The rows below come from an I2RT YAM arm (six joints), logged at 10 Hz.
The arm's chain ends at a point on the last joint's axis. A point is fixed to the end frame.
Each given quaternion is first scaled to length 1.
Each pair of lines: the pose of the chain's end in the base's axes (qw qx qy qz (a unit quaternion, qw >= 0); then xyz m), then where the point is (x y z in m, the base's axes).
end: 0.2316 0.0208 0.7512 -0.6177 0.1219 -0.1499 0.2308
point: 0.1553 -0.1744 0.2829
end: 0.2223 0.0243 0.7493 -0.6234 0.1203 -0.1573 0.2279
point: 0.1537 -0.1820 0.2799
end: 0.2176 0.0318 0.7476 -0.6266 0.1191 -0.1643 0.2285
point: 0.1519 -0.1894 0.2807
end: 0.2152 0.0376 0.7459 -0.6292 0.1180 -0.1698 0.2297
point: 0.1502 -0.1952 0.2821
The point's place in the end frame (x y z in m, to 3 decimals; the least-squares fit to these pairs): -0.043 -0.043 0.027
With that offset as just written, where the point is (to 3 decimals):
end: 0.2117 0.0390 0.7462 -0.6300 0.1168 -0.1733 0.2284
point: 0.149 -0.199 0.281
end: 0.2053 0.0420 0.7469 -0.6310 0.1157 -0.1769 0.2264
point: 0.148 -0.203 0.278
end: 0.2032 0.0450 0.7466 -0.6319 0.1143 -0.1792 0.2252
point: 0.146 -0.206 0.277
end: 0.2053 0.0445 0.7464 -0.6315 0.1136 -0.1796 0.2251
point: 0.146 -0.206 0.277
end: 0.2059 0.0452 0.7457 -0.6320 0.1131 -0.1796 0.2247
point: 0.145 -0.206 0.277
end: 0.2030 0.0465 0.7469 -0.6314 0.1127 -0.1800 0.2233
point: 0.145 -0.206 0.275
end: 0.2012 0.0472 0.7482 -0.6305 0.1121 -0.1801 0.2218
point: 0.144 -0.207 0.274
